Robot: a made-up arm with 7 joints.
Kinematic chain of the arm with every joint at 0, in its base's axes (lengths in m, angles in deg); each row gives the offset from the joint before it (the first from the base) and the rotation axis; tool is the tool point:
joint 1: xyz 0 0 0.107 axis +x
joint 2: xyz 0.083 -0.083 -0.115 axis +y
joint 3: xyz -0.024 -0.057 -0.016 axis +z
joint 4: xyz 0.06 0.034 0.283 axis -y
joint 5: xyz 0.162 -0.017 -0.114 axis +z
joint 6: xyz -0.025 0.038 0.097 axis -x
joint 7: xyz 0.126 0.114 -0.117 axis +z
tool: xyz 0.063 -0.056 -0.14
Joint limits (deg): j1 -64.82..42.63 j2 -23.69..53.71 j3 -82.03..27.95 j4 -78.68..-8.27 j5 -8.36..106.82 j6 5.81..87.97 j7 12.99..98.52
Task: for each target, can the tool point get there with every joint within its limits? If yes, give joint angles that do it. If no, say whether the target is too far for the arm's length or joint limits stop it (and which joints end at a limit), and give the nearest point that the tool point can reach.
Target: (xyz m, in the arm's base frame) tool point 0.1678 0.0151 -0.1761
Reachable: yes | joints 10.79 4.65 -50.77 -69.51 78.26 76.84 55.95
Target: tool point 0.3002 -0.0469 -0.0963
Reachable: yes | joints -5.83 -8.58 -3.90 -31.66 61.92 50.46 25.12
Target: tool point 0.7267 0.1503 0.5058
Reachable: no: joint limits stop it (at a limit: joint 1, joint 4, joint 6, joint 7) | nearest point 0.4685 0.0235 0.3788 | short by 0.314 m
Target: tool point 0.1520 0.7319 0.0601
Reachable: no: joint limits stop it (at a limit: joint 1, joint 2, joint 3, joint 4, joint 5, joint 6) | nearest point 0.1539 0.3596 -0.0110 | short by 0.379 m
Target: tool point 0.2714 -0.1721 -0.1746
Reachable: yes | joints 9.17 4.25 -70.37 -29.13 40.42 19.40 42.56
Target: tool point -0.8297 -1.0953 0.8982
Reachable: no: too far | nearest point -0.1176 -0.4458 0.4290 | short by 1.072 m
